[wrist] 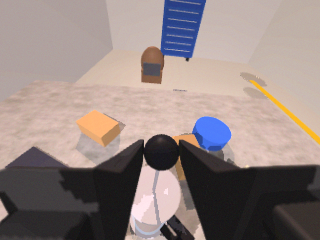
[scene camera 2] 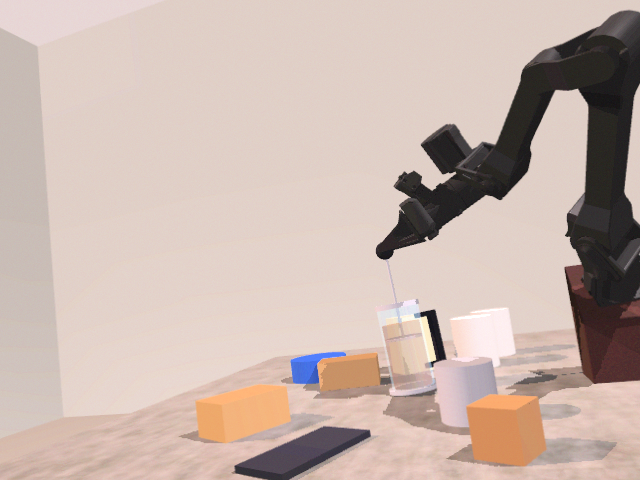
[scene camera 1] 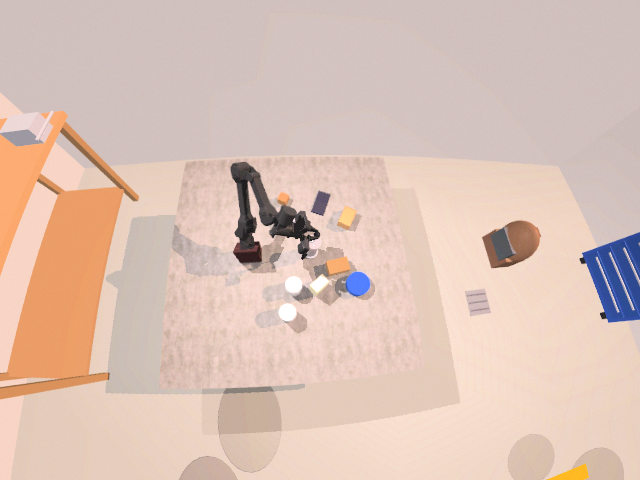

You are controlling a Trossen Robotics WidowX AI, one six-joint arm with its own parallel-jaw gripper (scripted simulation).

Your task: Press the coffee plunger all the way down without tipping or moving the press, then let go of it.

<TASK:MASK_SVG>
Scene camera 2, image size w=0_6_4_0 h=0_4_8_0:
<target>my gripper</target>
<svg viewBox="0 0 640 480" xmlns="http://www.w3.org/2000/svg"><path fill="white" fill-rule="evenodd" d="M468 207L448 181L443 184L440 183L434 190L430 190L421 183L422 176L415 171L410 173L404 171L398 177L393 187L410 198L399 204L402 210L399 210L398 224L378 246L378 250L385 252L426 242L425 237L428 237L431 241L439 235L439 230L445 224L460 216Z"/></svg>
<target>coffee press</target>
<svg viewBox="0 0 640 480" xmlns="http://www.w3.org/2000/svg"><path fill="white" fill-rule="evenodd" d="M381 242L376 247L376 255L380 259L386 260L395 303L374 308L378 316L392 388L389 390L390 395L407 396L437 389L432 368L434 368L435 363L447 360L436 310L420 312L418 299L397 303L388 259L394 253L394 249L380 252L378 246ZM426 316L436 356L436 361L432 362L421 317Z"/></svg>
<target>blue disc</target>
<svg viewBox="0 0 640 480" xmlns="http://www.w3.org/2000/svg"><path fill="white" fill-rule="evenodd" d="M346 353L320 353L292 359L293 383L319 383L317 364L322 359L346 356Z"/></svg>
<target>orange block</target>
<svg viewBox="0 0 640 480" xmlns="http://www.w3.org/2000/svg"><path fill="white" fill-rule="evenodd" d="M287 387L255 385L195 401L199 437L228 443L256 432L291 422Z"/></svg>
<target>orange cube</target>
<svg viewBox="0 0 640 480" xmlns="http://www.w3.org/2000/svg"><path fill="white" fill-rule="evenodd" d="M466 406L475 460L526 466L546 450L538 396L489 394Z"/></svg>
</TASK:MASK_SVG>
